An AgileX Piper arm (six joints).
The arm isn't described. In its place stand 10 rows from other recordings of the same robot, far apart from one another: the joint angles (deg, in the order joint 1, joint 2, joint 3, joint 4, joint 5, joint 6), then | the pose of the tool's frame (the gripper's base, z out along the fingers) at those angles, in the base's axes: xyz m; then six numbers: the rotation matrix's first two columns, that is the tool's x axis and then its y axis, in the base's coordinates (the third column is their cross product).
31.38, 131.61, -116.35, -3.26, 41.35, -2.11 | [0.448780, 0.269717, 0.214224, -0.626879, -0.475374, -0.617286, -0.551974, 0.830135, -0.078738]
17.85, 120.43, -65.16, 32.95, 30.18, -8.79 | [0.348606, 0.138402, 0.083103, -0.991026, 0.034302, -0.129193, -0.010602, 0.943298, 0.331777]
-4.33, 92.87, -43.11, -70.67, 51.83, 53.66 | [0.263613, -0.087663, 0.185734, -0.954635, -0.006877, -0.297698, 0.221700, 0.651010, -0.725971]
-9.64, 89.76, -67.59, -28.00, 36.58, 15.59 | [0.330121, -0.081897, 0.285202, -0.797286, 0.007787, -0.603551, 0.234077, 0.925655, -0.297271]
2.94, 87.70, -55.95, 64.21, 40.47, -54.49 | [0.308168, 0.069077, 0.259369, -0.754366, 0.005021, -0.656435, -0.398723, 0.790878, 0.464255]
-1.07, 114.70, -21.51, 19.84, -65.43, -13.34 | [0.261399, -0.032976, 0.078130, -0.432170, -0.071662, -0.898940, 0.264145, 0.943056, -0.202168]
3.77, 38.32, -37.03, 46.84, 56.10, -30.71 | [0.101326, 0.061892, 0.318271, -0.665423, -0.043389, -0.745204, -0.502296, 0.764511, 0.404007]
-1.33, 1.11, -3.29, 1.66, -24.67, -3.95 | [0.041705, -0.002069, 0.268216, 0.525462, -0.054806, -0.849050, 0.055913, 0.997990, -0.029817]
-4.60, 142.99, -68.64, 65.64, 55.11, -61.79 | [0.351616, 0.039927, -0.024302, -0.998489, -0.037202, 0.040454, 0.006153, 0.655780, 0.754927]
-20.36, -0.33, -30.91, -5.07, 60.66, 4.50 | [-0.012462, -0.002853, 0.288568, -0.371498, 0.175179, -0.911758, 0.425992, 0.904727, 0.000256]
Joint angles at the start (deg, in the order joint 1, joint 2, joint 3, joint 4, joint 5, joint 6):
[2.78, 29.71, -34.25, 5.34, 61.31, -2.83]
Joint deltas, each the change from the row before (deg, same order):
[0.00, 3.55, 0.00, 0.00, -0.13, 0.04]
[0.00, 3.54, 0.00, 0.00, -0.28, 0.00]
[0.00, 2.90, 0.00, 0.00, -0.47, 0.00]
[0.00, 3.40, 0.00, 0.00, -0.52, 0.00]
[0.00, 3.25, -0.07, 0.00, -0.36, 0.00]
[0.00, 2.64, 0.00, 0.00, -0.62, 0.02]
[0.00, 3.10, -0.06, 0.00, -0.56, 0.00]
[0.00, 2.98, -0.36, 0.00, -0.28, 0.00]
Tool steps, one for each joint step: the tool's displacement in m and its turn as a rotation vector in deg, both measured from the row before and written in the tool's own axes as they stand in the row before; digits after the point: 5 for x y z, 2 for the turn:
[-0.00510, -0.00086, 0.01008, -0.01, 3.41, 0.33]
[-0.00531, -0.00087, 0.01009, 0.00, 3.25, 0.29]
[-0.00473, -0.00073, 0.00830, 0.01, 2.42, 0.24]
[-0.00538, -0.00085, 0.00984, 0.02, 2.87, 0.27]
[-0.00510, -0.00078, 0.00921, 0.01, 2.81, 0.26]
[-0.00445, -0.00068, 0.00775, 0.03, 2.01, 0.23]
[-0.00505, -0.00076, 0.00899, 0.03, 2.47, 0.24]
[-0.00550, -0.00062, 0.00759, 0.02, 2.33, 0.21]

